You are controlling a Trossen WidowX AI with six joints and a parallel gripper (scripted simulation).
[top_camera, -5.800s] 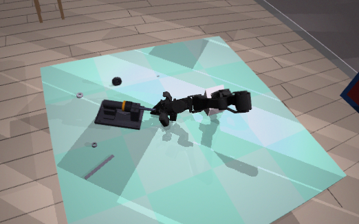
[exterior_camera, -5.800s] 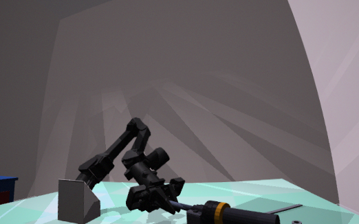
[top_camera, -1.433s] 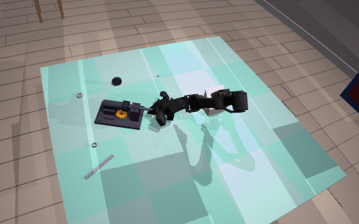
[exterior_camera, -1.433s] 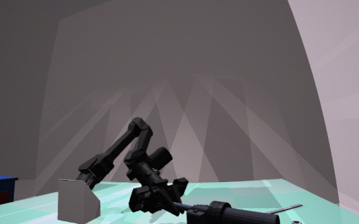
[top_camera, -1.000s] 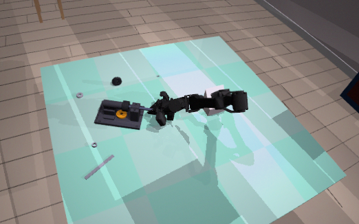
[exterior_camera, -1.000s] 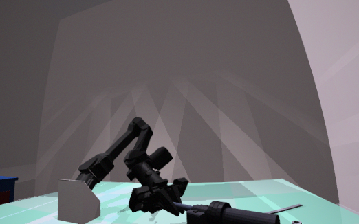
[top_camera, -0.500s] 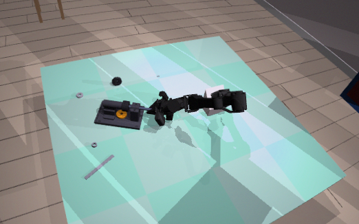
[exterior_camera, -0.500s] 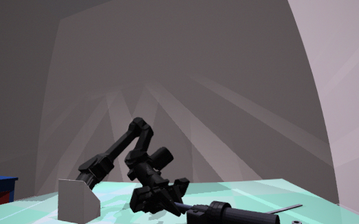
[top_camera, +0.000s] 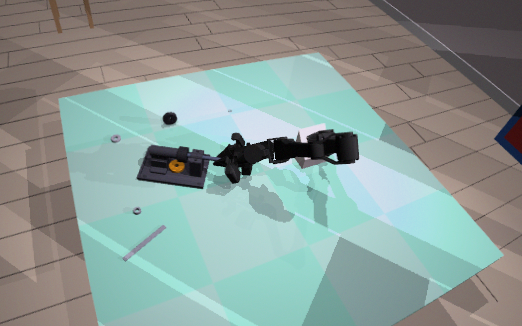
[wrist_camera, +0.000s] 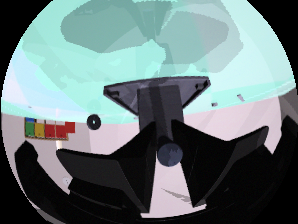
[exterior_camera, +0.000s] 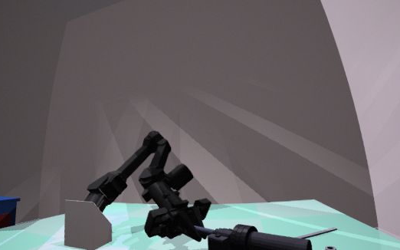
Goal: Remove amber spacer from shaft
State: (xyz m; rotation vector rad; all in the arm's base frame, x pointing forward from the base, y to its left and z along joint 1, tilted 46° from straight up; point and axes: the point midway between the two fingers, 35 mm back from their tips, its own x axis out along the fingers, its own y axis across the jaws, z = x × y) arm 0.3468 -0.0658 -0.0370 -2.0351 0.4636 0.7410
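Right now my gripper tip is 40 mm short of the shaft, 30 mm to the left of it and 20 mm below it. Also, from my gripper tip: grey bar 310 mm ahead, 160 mm to the left, 60 mm below; amber spacer 110 mm ahead, 80 mm to the right, 50 mm below.
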